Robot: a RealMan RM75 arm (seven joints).
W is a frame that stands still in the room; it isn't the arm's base.
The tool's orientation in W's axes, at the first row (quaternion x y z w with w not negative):
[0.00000, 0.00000, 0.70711, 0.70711]
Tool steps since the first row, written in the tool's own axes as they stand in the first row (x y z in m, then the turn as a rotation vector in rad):
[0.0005, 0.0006, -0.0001, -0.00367, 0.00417, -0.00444]
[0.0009, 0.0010, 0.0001, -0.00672, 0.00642, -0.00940]
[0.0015, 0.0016, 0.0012, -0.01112, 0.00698, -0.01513]
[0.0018, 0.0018, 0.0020, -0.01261, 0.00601, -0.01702]
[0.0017, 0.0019, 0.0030, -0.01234, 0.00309, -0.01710]
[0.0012, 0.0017, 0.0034, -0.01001, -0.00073, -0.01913]
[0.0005, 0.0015, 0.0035, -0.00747, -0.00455, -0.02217]
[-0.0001, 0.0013, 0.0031, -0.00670, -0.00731, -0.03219]
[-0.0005, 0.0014, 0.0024, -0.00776, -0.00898, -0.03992]
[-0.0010, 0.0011, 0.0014, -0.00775, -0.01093, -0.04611]
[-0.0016, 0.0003, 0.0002, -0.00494, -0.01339, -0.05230]
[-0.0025, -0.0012, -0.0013, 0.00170, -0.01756, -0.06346]
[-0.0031, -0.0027, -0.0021, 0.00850, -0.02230, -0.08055]
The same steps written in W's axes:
[-0.0006, 0.0005, -0.0001, -0.00417, -0.00367, -0.00444]
[-0.0010, 0.0009, 0.0001, -0.00642, -0.00672, -0.00940]
[-0.0016, 0.0015, 0.0012, -0.00698, -0.01112, -0.01513]
[-0.0018, 0.0018, 0.0020, -0.00601, -0.01261, -0.01702]
[-0.0019, 0.0017, 0.0030, -0.00309, -0.01234, -0.01710]
[-0.0017, 0.0012, 0.0034, 0.00073, -0.01001, -0.01913]
[-0.0015, 0.0005, 0.0035, 0.00455, -0.00747, -0.02217]
[-0.0013, -0.0001, 0.0031, 0.00731, -0.00670, -0.03219]
[-0.0014, -0.0005, 0.0024, 0.00898, -0.00776, -0.03992]
[-0.0011, -0.0010, 0.0014, 0.01093, -0.00775, -0.04611]
[-0.0003, -0.0016, 0.0002, 0.01339, -0.00494, -0.05230]
[0.0012, -0.0025, -0.0013, 0.01756, 0.00170, -0.06346]
[0.0027, -0.0031, -0.0021, 0.02230, 0.00850, -0.08055]

